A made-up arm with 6 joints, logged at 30 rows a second.
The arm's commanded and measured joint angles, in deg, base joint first. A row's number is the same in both.
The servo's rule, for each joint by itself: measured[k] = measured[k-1] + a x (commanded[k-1-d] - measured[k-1]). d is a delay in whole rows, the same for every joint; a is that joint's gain. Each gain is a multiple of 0.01, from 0.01 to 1. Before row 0 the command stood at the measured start. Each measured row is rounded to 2 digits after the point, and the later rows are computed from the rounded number. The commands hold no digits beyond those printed.
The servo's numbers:
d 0
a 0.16 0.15 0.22 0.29 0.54 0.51
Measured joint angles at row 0:
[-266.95, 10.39, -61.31, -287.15, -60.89, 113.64]
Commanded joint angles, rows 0 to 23:
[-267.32, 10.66, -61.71, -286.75, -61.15, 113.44]
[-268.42, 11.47, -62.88, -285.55, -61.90, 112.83]
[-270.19, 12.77, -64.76, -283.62, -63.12, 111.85]
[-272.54, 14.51, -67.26, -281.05, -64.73, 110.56]
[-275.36, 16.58, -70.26, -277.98, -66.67, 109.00]
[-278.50, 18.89, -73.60, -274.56, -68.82, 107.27]
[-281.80, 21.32, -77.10, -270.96, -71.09, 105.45]
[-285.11, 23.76, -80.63, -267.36, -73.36, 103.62]
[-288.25, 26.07, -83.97, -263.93, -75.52, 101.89]
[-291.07, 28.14, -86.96, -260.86, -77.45, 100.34]
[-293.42, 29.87, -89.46, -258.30, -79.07, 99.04]
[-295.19, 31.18, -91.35, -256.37, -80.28, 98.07]
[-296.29, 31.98, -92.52, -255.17, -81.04, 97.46]
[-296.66, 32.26, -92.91, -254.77, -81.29, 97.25]
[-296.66, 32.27, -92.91, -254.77, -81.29, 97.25]
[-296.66, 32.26, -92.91, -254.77, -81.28, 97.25]
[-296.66, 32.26, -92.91, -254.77, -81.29, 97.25]
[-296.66, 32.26, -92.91, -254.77, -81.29, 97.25]
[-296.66, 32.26, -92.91, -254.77, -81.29, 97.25]
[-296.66, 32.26, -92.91, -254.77, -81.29, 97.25]
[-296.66, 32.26, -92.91, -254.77, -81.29, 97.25]
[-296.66, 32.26, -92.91, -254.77, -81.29, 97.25]
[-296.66, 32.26, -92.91, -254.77, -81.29, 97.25]
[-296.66, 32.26, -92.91, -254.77, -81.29, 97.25]
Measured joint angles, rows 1 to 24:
[-267.01, 10.43, -61.40, -287.03, -61.03, 113.54]
[-267.24, 10.59, -61.73, -286.60, -61.50, 113.18]
[-267.71, 10.92, -62.40, -285.74, -62.37, 112.50]
[-268.48, 11.46, -63.47, -284.38, -63.64, 111.51]
[-269.58, 12.23, -64.96, -282.52, -65.28, 110.23]
[-271.01, 13.23, -66.86, -280.21, -67.19, 108.72]
[-272.74, 14.44, -69.11, -277.53, -69.30, 107.05]
[-274.72, 15.84, -71.64, -274.58, -71.49, 105.30]
[-276.88, 17.37, -74.35, -271.49, -73.67, 103.56]
[-279.15, 18.99, -77.12, -268.41, -75.71, 101.92]
[-281.43, 20.62, -79.83, -265.48, -77.52, 100.45]
[-283.63, 22.20, -82.36, -262.84, -79.01, 99.24]
[-285.66, 23.67, -84.60, -260.62, -80.11, 98.33]
[-287.42, 24.96, -86.43, -258.92, -80.75, 97.78]
[-288.90, 26.06, -87.86, -257.72, -81.04, 97.51]
[-290.14, 26.99, -88.97, -256.86, -81.17, 97.38]
[-291.18, 27.78, -89.84, -256.25, -81.23, 97.31]
[-292.06, 28.45, -90.52, -255.82, -81.26, 97.28]
[-292.80, 29.02, -91.05, -255.52, -81.28, 97.26]
[-293.42, 29.51, -91.46, -255.30, -81.29, 97.25]
[-293.94, 29.92, -91.78, -255.15, -81.29, 97.25]
[-294.38, 30.27, -92.03, -255.04, -81.29, 97.25]
[-294.74, 30.57, -92.22, -254.96, -81.29, 97.25]
[-295.05, 30.82, -92.37, -254.90, -81.29, 97.25]

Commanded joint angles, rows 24 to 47:
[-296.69, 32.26, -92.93, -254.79, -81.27, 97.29]
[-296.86, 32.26, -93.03, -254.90, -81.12, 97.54]
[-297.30, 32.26, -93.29, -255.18, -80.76, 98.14]
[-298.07, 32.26, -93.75, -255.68, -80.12, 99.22]
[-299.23, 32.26, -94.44, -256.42, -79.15, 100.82]
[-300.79, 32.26, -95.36, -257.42, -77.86, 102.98]
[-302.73, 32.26, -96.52, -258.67, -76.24, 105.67]
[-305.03, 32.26, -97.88, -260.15, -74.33, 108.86]
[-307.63, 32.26, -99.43, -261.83, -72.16, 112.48]
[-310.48, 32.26, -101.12, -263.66, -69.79, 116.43]
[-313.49, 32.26, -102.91, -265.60, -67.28, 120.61]
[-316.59, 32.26, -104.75, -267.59, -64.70, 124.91]
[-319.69, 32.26, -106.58, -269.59, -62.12, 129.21]
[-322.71, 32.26, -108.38, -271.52, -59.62, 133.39]
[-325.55, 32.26, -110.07, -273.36, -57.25, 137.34]
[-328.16, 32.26, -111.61, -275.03, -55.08, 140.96]
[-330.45, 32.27, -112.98, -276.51, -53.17, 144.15]
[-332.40, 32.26, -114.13, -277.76, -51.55, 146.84]
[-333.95, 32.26, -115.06, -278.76, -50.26, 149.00]
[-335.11, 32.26, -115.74, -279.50, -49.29, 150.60]
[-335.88, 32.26, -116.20, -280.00, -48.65, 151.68]
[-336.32, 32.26, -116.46, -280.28, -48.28, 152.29]
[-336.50, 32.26, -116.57, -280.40, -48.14, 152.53]
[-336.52, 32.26, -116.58, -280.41, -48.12, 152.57]
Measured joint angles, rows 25 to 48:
[-295.31, 31.04, -92.49, -254.87, -81.28, 97.27]
[-295.56, 31.22, -92.61, -254.88, -81.19, 97.41]
[-295.84, 31.38, -92.76, -254.97, -80.96, 97.78]
[-296.20, 31.51, -92.98, -255.18, -80.51, 98.51]
[-296.68, 31.62, -93.30, -255.54, -79.78, 99.69]
[-297.34, 31.72, -93.75, -256.09, -78.74, 101.37]
[-298.20, 31.80, -94.36, -256.84, -77.39, 103.56]
[-299.29, 31.87, -95.13, -257.80, -75.74, 106.26]
[-300.62, 31.93, -96.08, -258.97, -73.81, 109.43]
[-302.20, 31.98, -97.19, -260.33, -71.64, 113.00]
[-304.01, 32.02, -98.45, -261.86, -69.29, 116.88]
[-306.02, 32.06, -99.84, -263.52, -66.81, 120.98]
[-308.21, 32.09, -101.32, -265.28, -64.28, 125.18]
[-310.53, 32.12, -102.87, -267.09, -61.76, 129.37]
[-312.93, 32.14, -104.45, -268.91, -59.32, 133.43]
[-315.37, 32.16, -106.03, -270.68, -57.03, 137.27]
[-317.78, 32.18, -107.56, -272.37, -54.95, 140.78]
[-320.12, 32.19, -109.01, -273.93, -53.11, 143.87]
[-322.33, 32.20, -110.34, -275.33, -51.57, 146.49]
[-324.37, 32.21, -111.53, -276.54, -50.34, 148.59]
[-326.21, 32.22, -112.56, -277.54, -49.43, 150.17]
[-327.83, 32.23, -113.42, -278.33, -48.81, 151.25]
[-329.22, 32.23, -114.11, -278.93, -48.45, 151.90]
[-330.39, 32.23, -114.65, -279.36, -48.27, 152.24]

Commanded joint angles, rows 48 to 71:
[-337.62, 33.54, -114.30, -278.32, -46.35, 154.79]
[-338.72, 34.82, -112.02, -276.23, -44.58, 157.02]
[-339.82, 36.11, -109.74, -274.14, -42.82, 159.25]
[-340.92, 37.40, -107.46, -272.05, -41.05, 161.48]
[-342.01, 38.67, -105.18, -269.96, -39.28, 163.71]
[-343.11, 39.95, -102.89, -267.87, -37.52, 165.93]
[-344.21, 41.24, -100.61, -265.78, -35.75, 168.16]
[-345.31, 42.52, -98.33, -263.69, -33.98, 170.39]
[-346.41, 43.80, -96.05, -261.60, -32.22, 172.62]
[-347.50, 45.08, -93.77, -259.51, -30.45, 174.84]
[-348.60, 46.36, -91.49, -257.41, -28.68, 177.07]
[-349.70, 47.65, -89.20, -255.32, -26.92, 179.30]
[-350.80, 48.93, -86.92, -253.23, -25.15, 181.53]
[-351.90, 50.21, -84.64, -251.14, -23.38, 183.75]
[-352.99, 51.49, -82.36, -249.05, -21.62, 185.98]
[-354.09, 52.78, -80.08, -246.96, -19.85, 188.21]
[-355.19, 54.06, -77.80, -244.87, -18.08, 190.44]
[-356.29, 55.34, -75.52, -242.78, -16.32, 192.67]
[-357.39, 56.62, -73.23, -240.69, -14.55, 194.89]
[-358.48, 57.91, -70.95, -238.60, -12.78, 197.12]
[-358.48, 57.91, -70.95, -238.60, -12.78, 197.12]
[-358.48, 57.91, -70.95, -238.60, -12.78, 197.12]
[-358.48, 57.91, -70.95, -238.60, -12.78, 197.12]
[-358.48, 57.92, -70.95, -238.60, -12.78, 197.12]
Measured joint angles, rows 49 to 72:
[-331.55, 32.43, -114.57, -279.06, -47.23, 153.54]
[-332.70, 32.79, -114.01, -278.24, -45.80, 155.31]
[-333.84, 33.29, -113.07, -277.05, -44.19, 157.32]
[-334.97, 33.91, -111.84, -275.60, -42.49, 159.44]
[-336.10, 34.62, -110.37, -273.96, -40.76, 161.62]
[-337.22, 35.42, -108.72, -272.19, -39.01, 163.82]
[-338.34, 36.29, -106.94, -270.33, -37.25, 166.03]
[-339.46, 37.22, -105.05, -268.40, -35.48, 168.25]
[-340.57, 38.21, -103.07, -266.43, -33.72, 170.48]
[-341.68, 39.24, -101.02, -264.42, -31.95, 172.70]
[-342.79, 40.31, -98.92, -262.39, -30.18, 174.93]
[-343.90, 41.41, -96.78, -260.34, -28.42, 177.16]
[-345.00, 42.54, -94.61, -258.28, -26.65, 179.39]
[-346.10, 43.69, -92.42, -256.21, -24.88, 181.61]
[-347.20, 44.86, -90.21, -254.13, -23.12, 183.84]
[-348.30, 46.05, -87.98, -252.05, -21.35, 186.07]
[-349.40, 47.25, -85.74, -249.97, -19.58, 188.30]
[-350.50, 48.46, -83.49, -247.88, -17.82, 190.53]
[-351.60, 49.68, -81.23, -245.79, -16.05, 192.75]
[-352.70, 50.91, -78.97, -243.70, -14.28, 194.98]
[-353.62, 51.96, -77.21, -242.22, -13.47, 196.07]
[-354.40, 52.85, -75.83, -241.17, -13.10, 196.61]
[-355.05, 53.61, -74.76, -240.42, -12.93, 196.87]
[-355.60, 54.26, -73.92, -239.89, -12.85, 197.00]

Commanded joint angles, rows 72 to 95:
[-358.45, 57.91, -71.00, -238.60, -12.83, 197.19]
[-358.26, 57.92, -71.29, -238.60, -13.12, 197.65]
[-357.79, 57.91, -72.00, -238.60, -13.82, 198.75]
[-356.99, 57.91, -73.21, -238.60, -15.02, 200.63]
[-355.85, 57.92, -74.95, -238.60, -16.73, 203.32]
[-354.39, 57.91, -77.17, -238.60, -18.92, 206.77]
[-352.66, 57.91, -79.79, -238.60, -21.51, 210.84]
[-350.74, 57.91, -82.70, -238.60, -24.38, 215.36]
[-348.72, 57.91, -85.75, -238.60, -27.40, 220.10]
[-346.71, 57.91, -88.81, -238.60, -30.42, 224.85]
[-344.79, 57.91, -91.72, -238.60, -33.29, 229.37]
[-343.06, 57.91, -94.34, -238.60, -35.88, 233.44]
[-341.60, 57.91, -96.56, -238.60, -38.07, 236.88]
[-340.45, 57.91, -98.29, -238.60, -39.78, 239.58]
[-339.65, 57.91, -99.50, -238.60, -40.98, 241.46]
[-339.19, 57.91, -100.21, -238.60, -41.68, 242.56]
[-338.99, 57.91, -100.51, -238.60, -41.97, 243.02]
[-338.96, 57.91, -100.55, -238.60, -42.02, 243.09]
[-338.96, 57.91, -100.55, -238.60, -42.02, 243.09]
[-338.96, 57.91, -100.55, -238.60, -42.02, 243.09]
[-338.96, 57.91, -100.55, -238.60, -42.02, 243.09]
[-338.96, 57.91, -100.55, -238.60, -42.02, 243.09]
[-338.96, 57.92, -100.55, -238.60, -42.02, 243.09]
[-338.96, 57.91, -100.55, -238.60, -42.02, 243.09]
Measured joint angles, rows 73 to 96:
[-356.06, 54.81, -73.28, -239.52, -12.84, 197.10]
[-356.41, 55.28, -72.84, -239.25, -12.99, 197.38]
[-356.63, 55.67, -72.66, -239.06, -13.44, 198.08]
[-356.69, 56.01, -72.78, -238.93, -14.29, 199.38]
[-356.56, 56.30, -73.26, -238.83, -15.61, 201.39]
[-356.21, 56.54, -74.12, -238.76, -17.40, 204.13]
[-355.64, 56.75, -75.37, -238.71, -19.62, 207.55]
[-354.86, 56.92, -76.98, -238.68, -22.19, 211.53]
[-353.88, 57.07, -78.91, -238.66, -25.00, 215.90]
[-352.73, 57.20, -81.09, -238.64, -27.93, 220.46]
[-351.46, 57.31, -83.43, -238.63, -30.82, 225.00]
[-350.12, 57.40, -85.83, -238.62, -33.55, 229.30]
[-348.76, 57.48, -88.19, -238.61, -35.99, 233.17]
[-347.43, 57.54, -90.41, -238.61, -38.04, 236.44]
[-346.19, 57.60, -92.41, -238.61, -39.63, 239.00]
[-345.07, 57.65, -94.13, -238.61, -40.74, 240.82]
[-344.10, 57.69, -95.53, -238.61, -41.40, 241.94]
[-343.28, 57.72, -96.63, -238.61, -41.73, 242.53]
[-342.59, 57.75, -97.49, -238.61, -41.89, 242.82]
[-342.01, 57.77, -98.16, -238.61, -41.96, 242.96]
[-341.52, 57.79, -98.69, -238.61, -41.99, 243.03]
[-341.11, 57.81, -99.10, -238.61, -42.01, 243.06]
[-340.77, 57.83, -99.42, -238.61, -42.02, 243.08]
[-340.48, 57.84, -99.67, -238.61, -42.02, 243.09]

